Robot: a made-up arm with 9 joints. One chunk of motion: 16 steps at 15 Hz.
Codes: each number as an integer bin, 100 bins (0 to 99) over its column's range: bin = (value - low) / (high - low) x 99, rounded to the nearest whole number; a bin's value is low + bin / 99 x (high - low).
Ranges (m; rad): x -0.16..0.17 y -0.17..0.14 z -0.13..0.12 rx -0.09..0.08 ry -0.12..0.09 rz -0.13..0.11
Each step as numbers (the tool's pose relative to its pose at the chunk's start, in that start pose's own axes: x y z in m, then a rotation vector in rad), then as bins.
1 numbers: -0.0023 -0.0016 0.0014 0.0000 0.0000 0.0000
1 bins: 47 54 52 52 57 54
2 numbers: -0.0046 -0.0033 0.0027 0.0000 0.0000 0.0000
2 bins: 47 53 53 52 57 54
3 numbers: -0.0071 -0.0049 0.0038 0.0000 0.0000 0.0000
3 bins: 46 53 53 52 57 54
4 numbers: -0.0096 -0.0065 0.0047 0.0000 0.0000 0.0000
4 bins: 45 52 53 52 57 54
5 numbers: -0.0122 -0.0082 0.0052 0.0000 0.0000 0.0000
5 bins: 44 52 54 52 57 54
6 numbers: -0.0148 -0.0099 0.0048 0.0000 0.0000 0.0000
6 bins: 44 51 53 52 57 54
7 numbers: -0.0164 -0.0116 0.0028 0.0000 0.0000 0.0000
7 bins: 43 51 53 52 57 54
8 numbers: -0.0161 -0.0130 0.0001 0.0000 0.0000 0.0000
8 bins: 43 50 52 52 57 54
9 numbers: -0.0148 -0.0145 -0.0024 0.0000 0.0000 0.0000
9 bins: 44 50 51 52 57 54
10 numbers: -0.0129 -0.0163 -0.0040 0.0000 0.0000 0.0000
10 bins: 44 49 50 52 57 54
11 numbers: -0.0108 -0.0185 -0.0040 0.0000 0.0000 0.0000
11 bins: 45 48 50 52 57 54
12 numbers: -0.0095 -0.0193 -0.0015 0.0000 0.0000 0.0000
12 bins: 45 48 51 52 57 54
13 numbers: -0.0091 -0.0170 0.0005 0.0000 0.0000 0.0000
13 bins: 45 49 52 52 57 54
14 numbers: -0.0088 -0.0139 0.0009 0.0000 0.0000 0.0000
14 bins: 45 50 52 52 57 54
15 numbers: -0.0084 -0.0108 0.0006 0.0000 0.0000 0.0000
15 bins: 45 51 52 52 57 54
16 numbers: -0.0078 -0.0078 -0.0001 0.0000 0.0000 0.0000
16 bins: 46 52 51 52 57 54
